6 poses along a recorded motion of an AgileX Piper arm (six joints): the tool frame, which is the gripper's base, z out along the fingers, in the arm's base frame.
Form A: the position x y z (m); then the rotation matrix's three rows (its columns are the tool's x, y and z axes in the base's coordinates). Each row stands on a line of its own.
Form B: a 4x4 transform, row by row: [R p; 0 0 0 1], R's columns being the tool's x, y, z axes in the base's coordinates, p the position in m. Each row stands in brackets. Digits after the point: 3 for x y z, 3 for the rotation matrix.
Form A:
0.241 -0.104 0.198
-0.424 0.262 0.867
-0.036 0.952 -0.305
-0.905 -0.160 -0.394
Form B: [[-0.424 0.262 0.867 0.241], [-0.036 0.952 -0.305 -0.104], [-0.905 -0.160 -0.394 0.198], [0 0 0 1]]
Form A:
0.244 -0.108 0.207
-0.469 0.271 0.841
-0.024 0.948 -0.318
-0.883 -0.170 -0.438
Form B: [[-0.469 0.271 0.841 0.244], [-0.024 0.948 -0.318 -0.108], [-0.883 -0.170 -0.438 0.207], [0 0 0 1]]
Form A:
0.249 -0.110 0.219
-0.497 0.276 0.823
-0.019 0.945 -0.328
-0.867 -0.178 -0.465
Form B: [[-0.497 0.276 0.823 0.249], [-0.019 0.945 -0.328 -0.110], [-0.867 -0.178 -0.465 0.219], [0 0 0 1]]
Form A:
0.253 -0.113 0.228
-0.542 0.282 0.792
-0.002 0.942 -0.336
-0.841 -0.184 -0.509
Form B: [[-0.542 0.282 0.792 0.253], [-0.002 0.942 -0.336 -0.113], [-0.841 -0.184 -0.509 0.228], [0 0 0 1]]
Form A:
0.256 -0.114 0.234
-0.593 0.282 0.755
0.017 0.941 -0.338
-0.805 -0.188 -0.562
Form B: [[-0.593 0.282 0.755 0.256], [0.017 0.941 -0.338 -0.114], [-0.805 -0.188 -0.562 0.234], [0 0 0 1]]
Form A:
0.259 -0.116 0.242
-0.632 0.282 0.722
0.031 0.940 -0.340
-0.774 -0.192 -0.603
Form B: [[-0.632 0.282 0.722 0.259], [0.031 0.940 -0.340 -0.116], [-0.774 -0.192 -0.603 0.242], [0 0 0 1]]
